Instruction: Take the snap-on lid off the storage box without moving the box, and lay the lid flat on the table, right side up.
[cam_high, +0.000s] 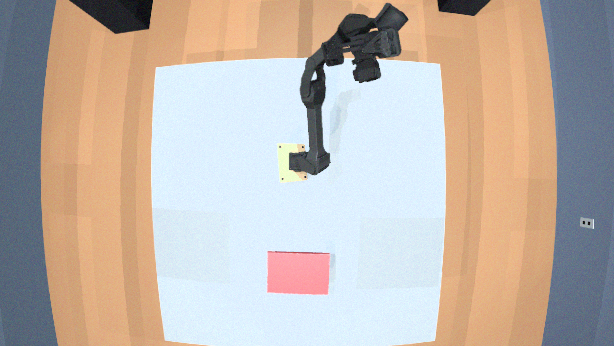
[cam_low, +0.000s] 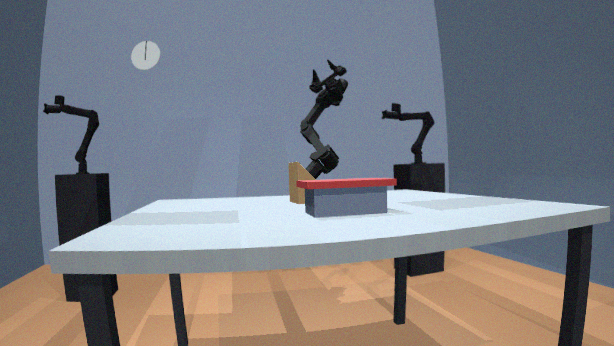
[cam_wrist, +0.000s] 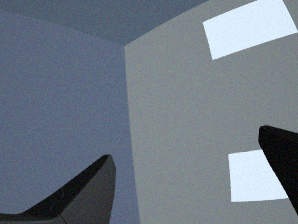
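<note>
Right now the lid is 64 cm ahead of my gripper tip, 12 cm to the right of it and 51 cm below it. From my gripper tip the other things lie so: grey-blue storage box: 64 cm ahead, 12 cm to the right, 56 cm below.
</note>
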